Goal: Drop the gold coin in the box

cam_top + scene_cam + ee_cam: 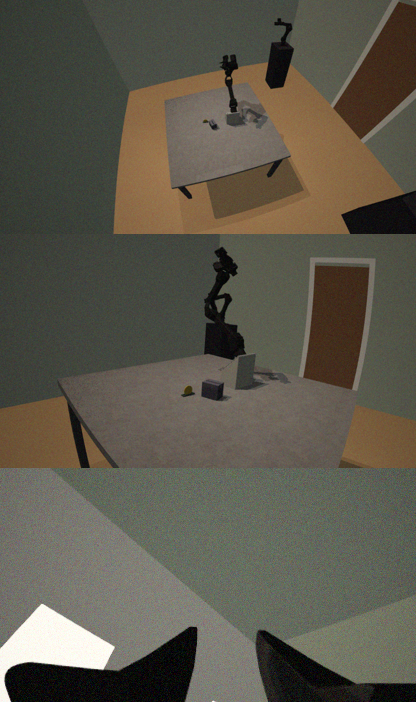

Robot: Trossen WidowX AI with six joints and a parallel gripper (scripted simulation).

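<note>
The gold coin lies 710 mm below my gripper tip, 220 mm ahead of it and 60 mm to the left of it.
</note>
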